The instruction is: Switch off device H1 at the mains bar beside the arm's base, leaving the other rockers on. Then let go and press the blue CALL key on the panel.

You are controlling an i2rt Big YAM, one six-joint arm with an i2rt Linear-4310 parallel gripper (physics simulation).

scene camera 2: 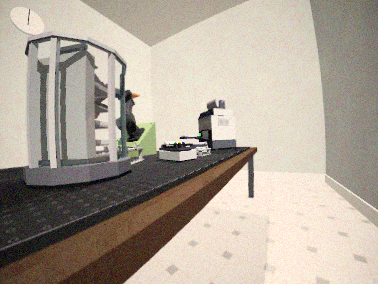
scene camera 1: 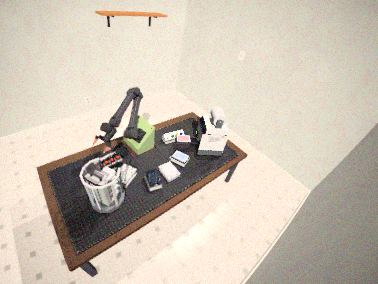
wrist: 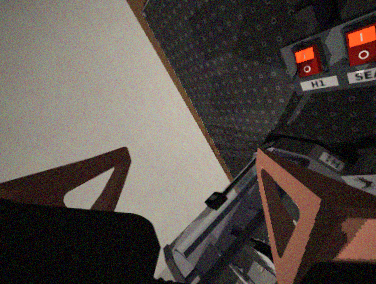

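Where they show: gripper, fingertip midpoint: (scene camera 1: 97, 149) (wrist: 189, 154); arm's base, link origin: (scene camera 2: 136, 135) (scene camera 1: 139, 136).
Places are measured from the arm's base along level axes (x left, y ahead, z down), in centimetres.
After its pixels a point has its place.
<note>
The mains bar (scene camera 1: 110, 161) @(x -32.4, y 2.2, z 8.0 cm) (wrist: 335, 49) @(x -38.8, y 1.2, z 9.4 cm) lies beside the arm's base, with several red rockers. In the wrist view the H1 rocker (wrist: 307, 61) @(x -41.2, y 1.1, z 8.4 cm) is at the upper right, its I half lit orange. The rocker labelled SEA... (wrist: 361, 46) @(x -36.5, y 1.5, z 8.4 cm) beside it is lit too; the rest of the bar is cut off there. My gripper (scene camera 1: 101, 144) @(x -40.7, y 0.0, z -8.8 cm) (wrist: 189, 154) @(x -40.7, y 0.0, z -8.8 cm) is open and empty, above the table's back edge near the bar, apart from it. The white panel (scene camera 1: 167, 139) @(x 24.1, y 12.5, z 6.8 cm) has coloured keys, among them a blue key (scene camera 1: 180, 134) @(x 38.0, y 17.5, z 7.0 cm); its lettering is too small to read.
A clear-walled drum (scene camera 1: 105, 199) @(x -58.4, y 38.1, z -4.3 cm) (scene camera 2: 75, 176) @(x -60.5, y 37.4, z 11.3 cm) (wrist: 215, 235) @(x -51.1, y 16.5, z -10.1 cm) stands close in front of the bar. The green base block (scene camera 1: 143, 139) @(x -0.6, y 5.8, z 0.0 cm) (scene camera 2: 148, 140) @(x 2.3, y 7.8, z 3.8 cm) is right of the bar. A white machine (scene camera 1: 212, 144) @(x 41.9, y 53.0, z -2.1 cm) (scene camera 2: 221, 131) @(x 40.0, y 51.1, z -1.1 cm) stands at the right end. Small boxes (scene camera 1: 169, 171) (scene camera 2: 177, 155) lie between.
</note>
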